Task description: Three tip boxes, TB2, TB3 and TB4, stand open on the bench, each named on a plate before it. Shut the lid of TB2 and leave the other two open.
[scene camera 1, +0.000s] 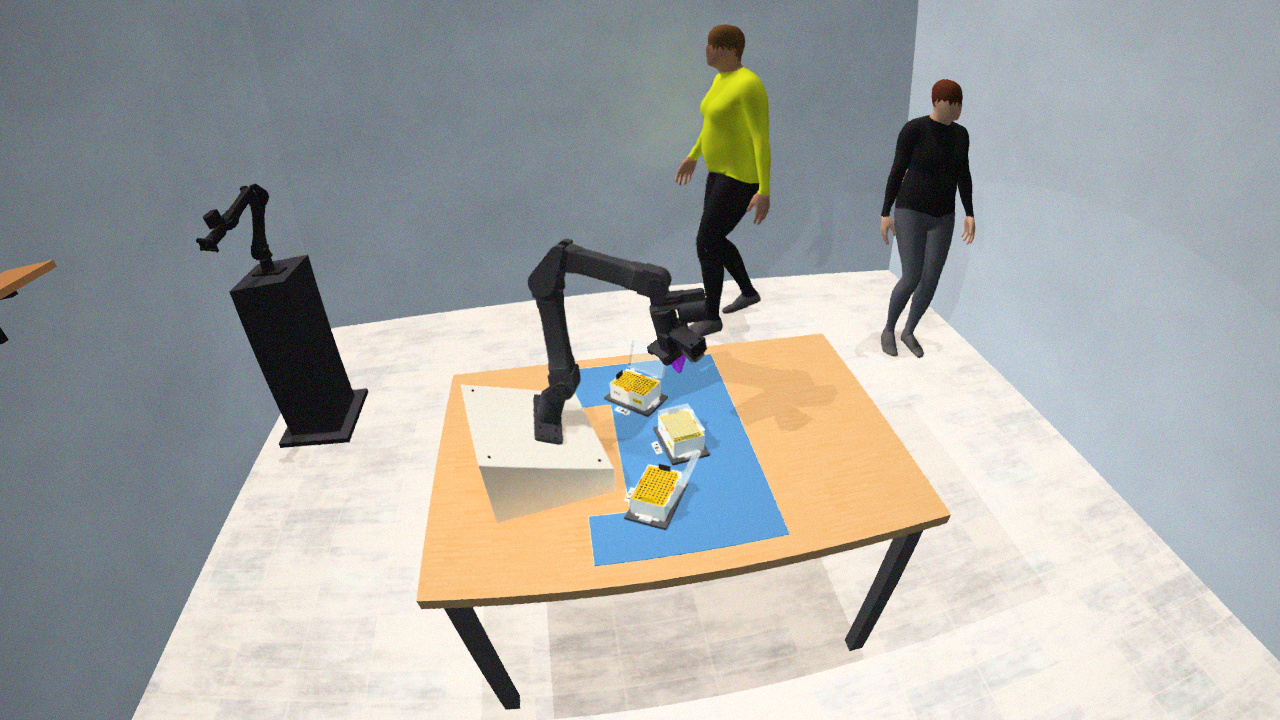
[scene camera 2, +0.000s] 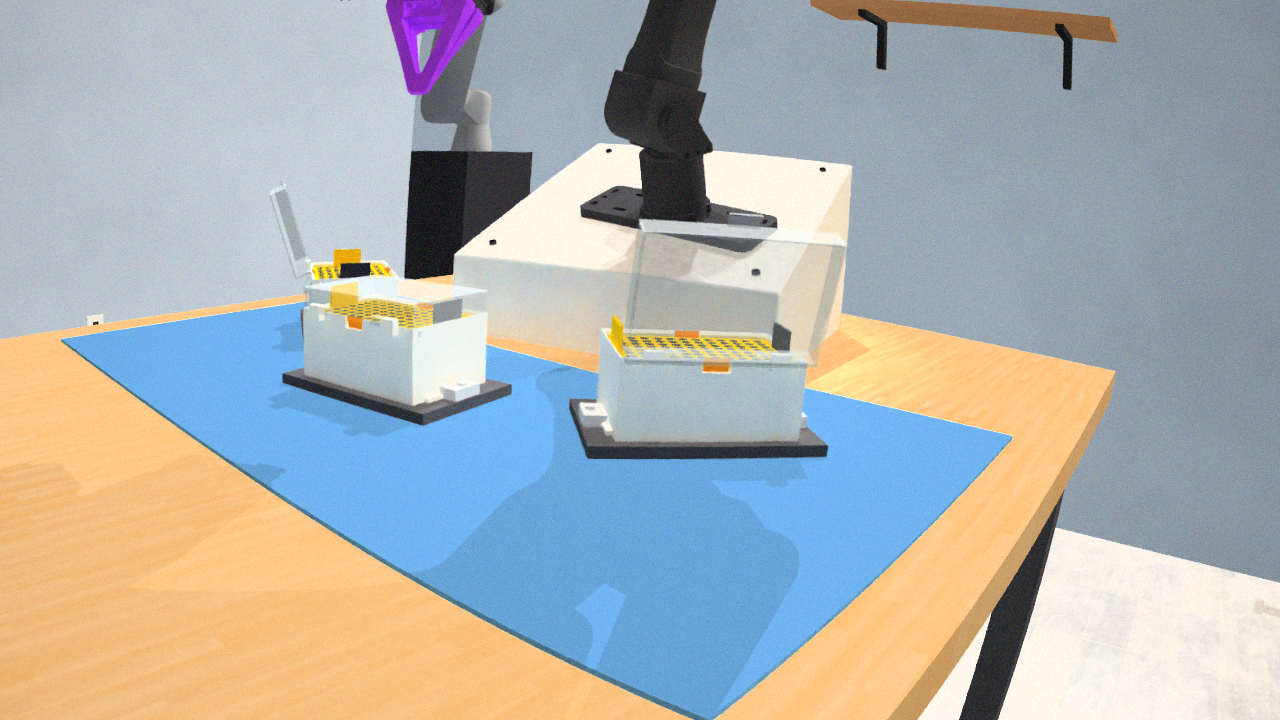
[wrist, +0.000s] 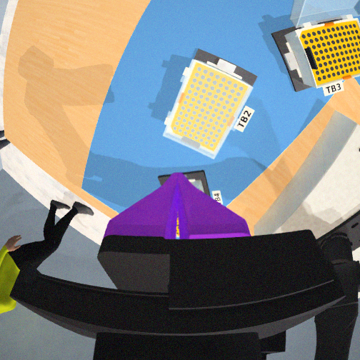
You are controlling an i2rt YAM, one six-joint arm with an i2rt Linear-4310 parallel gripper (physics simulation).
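Frame: origin at the arm's base, x ahead, y left, z up, level; millimetres.
Where they show: gripper, between the fingertips: [scene camera 1: 678,371] [scene camera 2: 417,93]; arm's base, origin of its link: [scene camera 1: 547,419] [scene camera 2: 676,220].
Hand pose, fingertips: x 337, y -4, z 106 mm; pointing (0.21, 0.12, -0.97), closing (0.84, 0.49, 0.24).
Note:
Each offset is from my fingertips to the top centre of the thing. "pt": to the spot under its first point. Level surfaces: height alone.
TB2 {7 mm back, 12 mm right, 147 mm down} [scene camera 1: 682,435] [scene camera 2: 375,358] [wrist: 207,107] is the middle white box; its clear lid lies down over the yellow tip rack and looks level. TB3 [scene camera 1: 654,494] [scene camera 2: 702,398] [wrist: 332,52] has its clear lid {pt 29 mm back, 257 mm left, 110 mm down} [scene camera 2: 733,282] standing up. TB4 {95 mm back, 193 mm left, 158 mm down} [scene camera 1: 633,392] stands at the back with its lid {pt 5 mm back, 195 mm right, 115 mm down} [scene camera 2: 288,228] upright; in the wrist view the fingers hide most of it. My gripper [scene camera 1: 678,365] [scene camera 2: 418,87] [wrist: 177,180] has purple fingers, is shut and empty, and hangs raised above the boxes, near the TB4 side, touching none of them.
The boxes stand on a blue mat {224 mm down} [scene camera 1: 716,519] [scene camera 2: 358,483] on the wooden table {227 mm down} [scene camera 1: 841,447]. The arm's white pedestal [scene camera 1: 537,488] [scene camera 2: 537,295] is beside the mat. Two people [scene camera 1: 738,125] [scene camera 1: 930,170] stand behind the table. Another arm stands on a black pedestal [scene camera 1: 295,358].

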